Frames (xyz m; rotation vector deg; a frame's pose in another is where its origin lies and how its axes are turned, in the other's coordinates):
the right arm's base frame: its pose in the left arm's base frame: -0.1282 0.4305 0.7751 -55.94 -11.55 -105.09
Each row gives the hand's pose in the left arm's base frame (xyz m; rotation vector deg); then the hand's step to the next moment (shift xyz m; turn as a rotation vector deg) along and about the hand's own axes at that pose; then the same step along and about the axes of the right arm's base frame.
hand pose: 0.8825 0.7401 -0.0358 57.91 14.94 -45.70
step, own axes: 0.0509 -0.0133 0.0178 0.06 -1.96 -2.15
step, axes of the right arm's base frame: 0.0072 0.0474 -0.0281 -2.39 -0.72 -1.50
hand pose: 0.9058 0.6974 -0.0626 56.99 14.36 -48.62
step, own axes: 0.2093 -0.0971 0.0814 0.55 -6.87 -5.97
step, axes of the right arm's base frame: 0.0382 0.1770 -0.1645 -6.87 -2.07 -5.62
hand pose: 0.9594 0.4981 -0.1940 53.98 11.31 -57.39
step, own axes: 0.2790 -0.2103 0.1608 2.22 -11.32 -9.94
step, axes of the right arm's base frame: 0.1214 0.1682 -0.3239 -11.47 -2.20 -9.77
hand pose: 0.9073 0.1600 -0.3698 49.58 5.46 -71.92
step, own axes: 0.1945 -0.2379 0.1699 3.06 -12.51 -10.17
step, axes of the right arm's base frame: 0.1477 -0.0082 -0.3185 -11.80 -2.12 -11.20
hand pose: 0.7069 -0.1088 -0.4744 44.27 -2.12 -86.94
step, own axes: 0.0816 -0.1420 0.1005 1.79 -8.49 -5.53
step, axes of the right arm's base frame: 0.0773 -0.0823 -0.1555 -6.84 -2.18 -7.37
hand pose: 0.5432 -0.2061 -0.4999 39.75 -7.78 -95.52
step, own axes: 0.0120 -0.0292 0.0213 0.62 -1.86 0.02
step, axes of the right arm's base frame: 0.0131 -0.0252 -0.0253 -0.36 -0.99 -1.65
